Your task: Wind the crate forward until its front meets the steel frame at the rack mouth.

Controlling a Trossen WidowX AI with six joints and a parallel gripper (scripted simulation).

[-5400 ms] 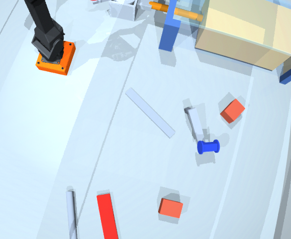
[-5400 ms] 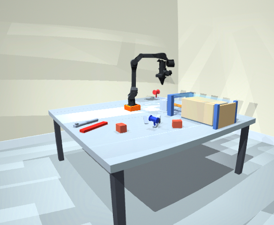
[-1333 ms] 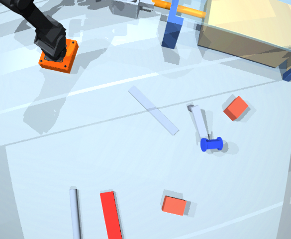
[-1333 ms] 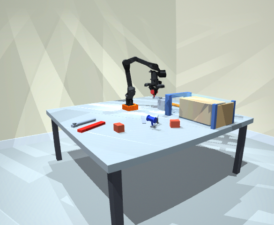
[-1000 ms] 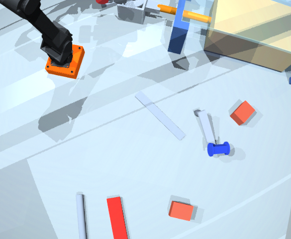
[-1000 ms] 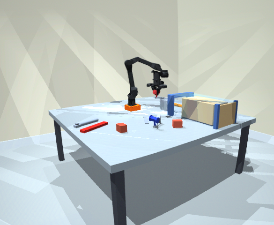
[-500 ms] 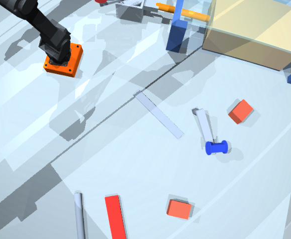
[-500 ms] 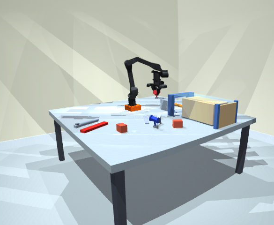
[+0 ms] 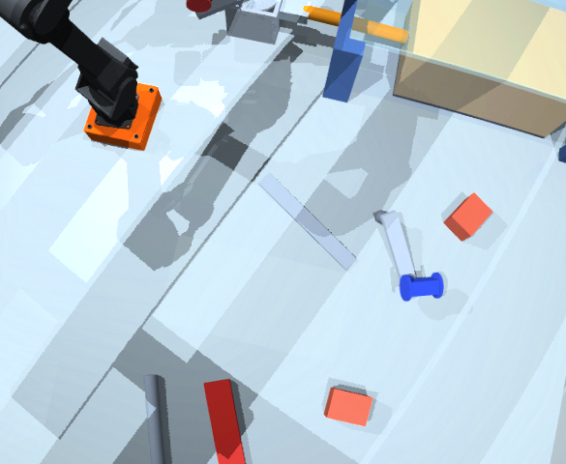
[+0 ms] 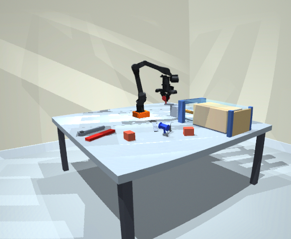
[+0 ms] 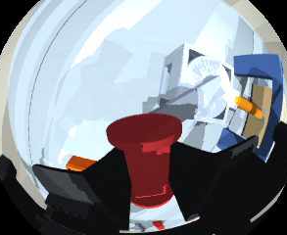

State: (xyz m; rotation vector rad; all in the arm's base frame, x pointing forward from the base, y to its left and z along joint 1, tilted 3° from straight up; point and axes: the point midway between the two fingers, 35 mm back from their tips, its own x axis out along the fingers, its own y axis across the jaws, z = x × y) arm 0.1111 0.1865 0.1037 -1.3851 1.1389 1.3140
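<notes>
Now: gripper tip 24 cm short of the blue steel frame, 5 cm to the right of it and 1 cm above it. Round my gripper tip: red knob: 2 cm above; then round winch: 8 cm below, 7 cm ahead, 5 cm to the left; then grey crank handle: 3 cm ahead, 2 cm to the left, 1 cm below.
</notes>
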